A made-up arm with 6 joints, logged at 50 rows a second.
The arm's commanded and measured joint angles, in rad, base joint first. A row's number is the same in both.
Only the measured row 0 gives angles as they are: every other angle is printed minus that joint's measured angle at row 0.
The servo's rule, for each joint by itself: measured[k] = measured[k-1] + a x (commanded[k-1-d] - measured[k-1]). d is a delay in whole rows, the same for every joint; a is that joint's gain. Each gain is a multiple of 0.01, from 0.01 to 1. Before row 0 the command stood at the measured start. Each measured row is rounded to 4 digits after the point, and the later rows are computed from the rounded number. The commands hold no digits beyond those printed.
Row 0, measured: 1.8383 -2.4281 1.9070 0.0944 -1.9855 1.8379
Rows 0 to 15, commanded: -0.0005 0.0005 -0.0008 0.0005 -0.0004 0.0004; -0.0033 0.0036 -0.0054 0.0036 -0.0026 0.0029; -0.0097 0.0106 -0.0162 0.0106 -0.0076 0.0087; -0.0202 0.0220 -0.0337 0.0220 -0.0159 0.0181; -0.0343 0.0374 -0.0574 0.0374 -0.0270 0.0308; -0.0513 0.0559 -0.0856 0.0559 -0.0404 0.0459; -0.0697 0.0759 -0.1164 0.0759 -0.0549 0.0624; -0.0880 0.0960 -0.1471 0.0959 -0.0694 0.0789; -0.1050 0.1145 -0.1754 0.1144 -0.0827 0.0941; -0.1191 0.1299 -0.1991 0.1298 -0.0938 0.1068; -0.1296 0.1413 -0.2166 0.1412 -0.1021 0.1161; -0.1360 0.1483 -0.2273 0.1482 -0.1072 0.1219; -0.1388 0.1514 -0.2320 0.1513 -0.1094 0.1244; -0.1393 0.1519 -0.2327 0.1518 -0.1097 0.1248; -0.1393 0.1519 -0.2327 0.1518 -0.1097 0.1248; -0.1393 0.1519 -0.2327 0.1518 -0.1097 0.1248
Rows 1 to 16, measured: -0.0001 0.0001 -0.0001 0.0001 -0.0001 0.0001; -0.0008 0.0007 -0.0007 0.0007 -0.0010 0.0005; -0.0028 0.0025 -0.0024 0.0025 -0.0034 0.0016; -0.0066 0.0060 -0.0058 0.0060 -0.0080 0.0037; -0.0127 0.0117 -0.0115 0.0117 -0.0150 0.0072; -0.0212 0.0197 -0.0197 0.0197 -0.0244 0.0122; -0.0319 0.0298 -0.0303 0.0298 -0.0357 0.0187; -0.0442 0.0417 -0.0431 0.0417 -0.0482 0.0265; -0.0576 0.0548 -0.0577 0.0548 -0.0610 0.0353; -0.0711 0.0683 -0.0733 0.0683 -0.0731 0.0446; -0.0840 0.0814 -0.0891 0.0814 -0.0838 0.0539; -0.0954 0.0934 -0.1043 0.0934 -0.0925 0.0627; -0.1049 0.1038 -0.1183 0.1038 -0.0988 0.0707; -0.1125 0.1125 -0.1309 0.1124 -0.1028 0.0777; -0.1184 0.1196 -0.1421 0.1195 -0.1054 0.0838; -0.1230 0.1254 -0.1521 0.1253 -0.1070 0.0891
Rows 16 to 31, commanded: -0.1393 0.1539 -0.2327 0.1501 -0.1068 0.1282; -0.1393 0.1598 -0.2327 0.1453 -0.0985 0.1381; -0.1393 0.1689 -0.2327 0.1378 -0.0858 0.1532; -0.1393 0.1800 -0.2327 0.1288 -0.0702 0.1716; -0.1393 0.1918 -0.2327 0.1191 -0.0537 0.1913; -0.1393 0.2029 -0.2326 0.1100 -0.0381 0.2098; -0.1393 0.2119 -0.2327 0.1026 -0.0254 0.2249; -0.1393 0.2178 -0.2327 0.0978 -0.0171 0.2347; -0.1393 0.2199 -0.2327 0.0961 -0.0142 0.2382; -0.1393 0.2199 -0.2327 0.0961 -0.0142 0.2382; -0.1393 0.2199 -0.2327 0.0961 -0.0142 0.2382; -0.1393 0.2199 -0.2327 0.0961 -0.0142 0.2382; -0.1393 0.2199 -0.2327 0.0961 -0.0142 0.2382; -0.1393 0.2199 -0.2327 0.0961 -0.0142 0.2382; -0.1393 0.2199 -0.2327 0.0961 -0.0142 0.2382; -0.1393 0.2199 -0.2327 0.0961 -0.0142 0.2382
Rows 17 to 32, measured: -0.1266 0.1305 -0.1610 0.1298 -0.1069 0.0942; -0.1294 0.1358 -0.1689 0.1326 -0.1038 0.0999; -0.1316 0.1418 -0.1759 0.1335 -0.0971 0.1068; -0.1333 0.1487 -0.1821 0.1327 -0.0871 0.1152; -0.1346 0.1565 -0.1877 0.1303 -0.0747 0.1251; -0.1356 0.1649 -0.1926 0.1266 -0.0612 0.1361; -0.1364 0.1734 -0.1970 0.1223 -0.0480 0.1476; -0.1370 0.1814 -0.2009 0.1179 -0.0366 0.1589; -0.1375 0.1883 -0.2044 0.1140 -0.0283 0.1692; -0.1379 0.1940 -0.2075 0.1108 -0.0231 0.1782; -0.1382 0.1987 -0.2103 0.1082 -0.0198 0.1860; -0.1384 0.2025 -0.2128 0.1060 -0.0177 0.1928; -0.1386 0.2056 -0.2150 0.1042 -0.0164 0.1987; -0.1388 0.2082 -0.2169 0.1027 -0.0156 0.2038; -0.1389 0.2103 -0.2186 0.1015 -0.0151 0.2083; -0.1390 0.2120 -0.2202 0.1005 -0.0148 0.2122
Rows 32 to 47, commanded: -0.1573 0.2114 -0.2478 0.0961 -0.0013 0.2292; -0.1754 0.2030 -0.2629 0.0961 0.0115 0.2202; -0.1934 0.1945 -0.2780 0.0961 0.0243 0.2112; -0.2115 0.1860 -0.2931 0.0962 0.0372 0.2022; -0.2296 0.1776 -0.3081 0.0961 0.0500 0.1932; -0.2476 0.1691 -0.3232 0.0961 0.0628 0.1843; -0.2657 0.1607 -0.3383 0.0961 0.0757 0.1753; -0.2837 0.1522 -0.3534 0.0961 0.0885 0.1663; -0.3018 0.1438 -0.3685 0.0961 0.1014 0.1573; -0.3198 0.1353 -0.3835 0.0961 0.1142 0.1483; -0.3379 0.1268 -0.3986 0.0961 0.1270 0.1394; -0.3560 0.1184 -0.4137 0.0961 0.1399 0.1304; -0.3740 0.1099 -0.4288 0.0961 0.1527 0.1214; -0.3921 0.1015 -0.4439 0.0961 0.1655 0.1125; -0.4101 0.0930 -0.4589 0.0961 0.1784 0.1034; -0.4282 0.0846 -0.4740 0.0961 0.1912 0.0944
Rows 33 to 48, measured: -0.1430 0.2119 -0.2232 0.0997 -0.0098 0.2144; -0.1501 0.2103 -0.2276 0.0991 -0.0019 0.2152; -0.1596 0.2075 -0.2331 0.0986 0.0078 0.2147; -0.1710 0.2036 -0.2397 0.0982 0.0187 0.2131; -0.1839 0.1989 -0.2472 0.0978 0.0303 0.2105; -0.1979 0.1935 -0.2556 0.0975 0.0423 0.2071; -0.2128 0.1876 -0.2647 0.0972 0.0547 0.2030; -0.2284 0.1812 -0.2745 0.0970 0.0672 0.1982; -0.2445 0.1745 -0.2848 0.0968 0.0799 0.1929; -0.2611 0.1674 -0.2957 0.0967 0.0926 0.1871; -0.2780 0.1601 -0.3070 0.0966 0.1053 0.1809; -0.2952 0.1526 -0.3187 0.0965 0.1181 0.1743; -0.3125 0.1449 -0.3308 0.0964 0.1309 0.1674; -0.3300 0.1371 -0.3432 0.0963 0.1437 0.1603; -0.3476 0.1292 -0.3559 0.0963 0.1565 0.1529; -0.3653 0.1212 -0.3689 0.0963 0.1693 0.1453
